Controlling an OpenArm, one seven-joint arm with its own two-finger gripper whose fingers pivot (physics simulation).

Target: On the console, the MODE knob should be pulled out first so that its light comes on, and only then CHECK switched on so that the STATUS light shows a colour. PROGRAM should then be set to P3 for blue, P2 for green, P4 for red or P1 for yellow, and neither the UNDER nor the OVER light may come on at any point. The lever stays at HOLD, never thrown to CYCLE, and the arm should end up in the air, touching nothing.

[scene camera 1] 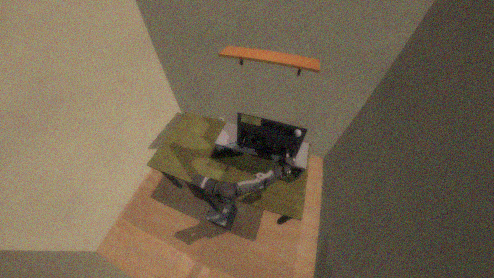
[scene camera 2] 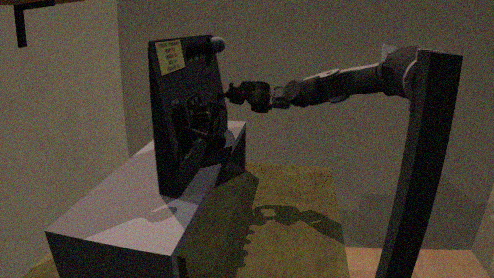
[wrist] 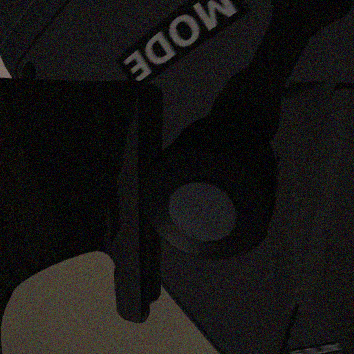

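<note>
The dark console (scene camera 1: 265,137) (scene camera 2: 175,90) stands upright. The MODE label (wrist: 180,40) is plain in the wrist view, and the MODE knob (wrist: 202,211), dark with a grey round face, lies below it. My gripper (scene camera 1: 290,159) (scene camera 2: 230,93) (wrist: 215,213) is shut on the MODE knob, one finger against the left side and the dim other finger at the right. A pale dome (scene camera 1: 298,132) (scene camera 2: 217,44) at the console's upper right shows no colour. A lever handle (scene camera 2: 218,140) sticks out low on the console. Its position and the switches are too dark to read. I see no lit lamp.
The console stands on a pale riser (scene camera 2: 120,200) on a green table (scene camera 1: 180,135) (scene camera 2: 295,185). A yellow note (scene camera 1: 251,119) (scene camera 2: 170,57) is on the console's upper left. An orange shelf (scene camera 1: 270,56) hangs on the wall above. The arm's dark post (scene camera 2: 425,150) stands opposite the console.
</note>
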